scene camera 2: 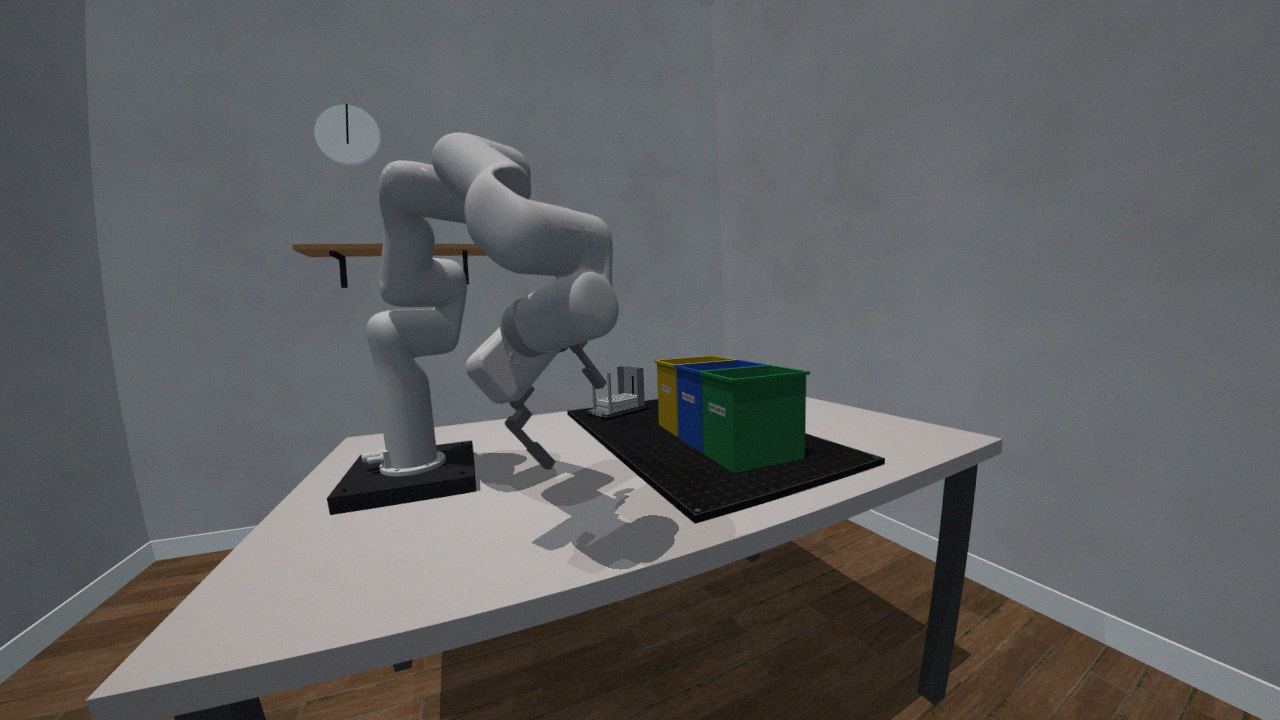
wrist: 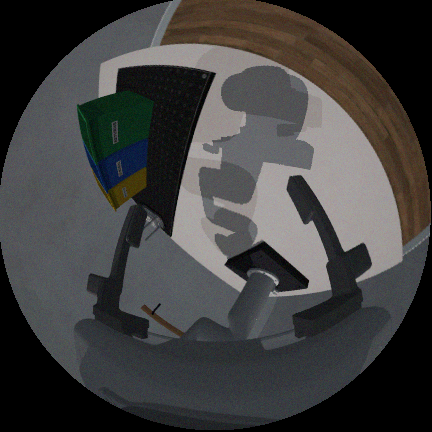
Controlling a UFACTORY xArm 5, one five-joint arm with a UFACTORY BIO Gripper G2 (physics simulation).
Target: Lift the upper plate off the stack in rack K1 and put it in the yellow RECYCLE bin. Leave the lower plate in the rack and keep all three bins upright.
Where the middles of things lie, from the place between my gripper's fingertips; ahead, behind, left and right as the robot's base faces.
Labels:
My gripper is now 380 mm short of the green bin (scene camera 2: 753, 417), 50 mm above it and 20 mm to the right of it. The rest, counted from my hand: yellow recycle bin (scene camera 2: 666, 373): 430 mm ahead, 280 mm to the left, 50 mm below; blue bin (scene camera 2: 689, 382): 410 mm ahead, 150 mm to the left, 50 mm below.

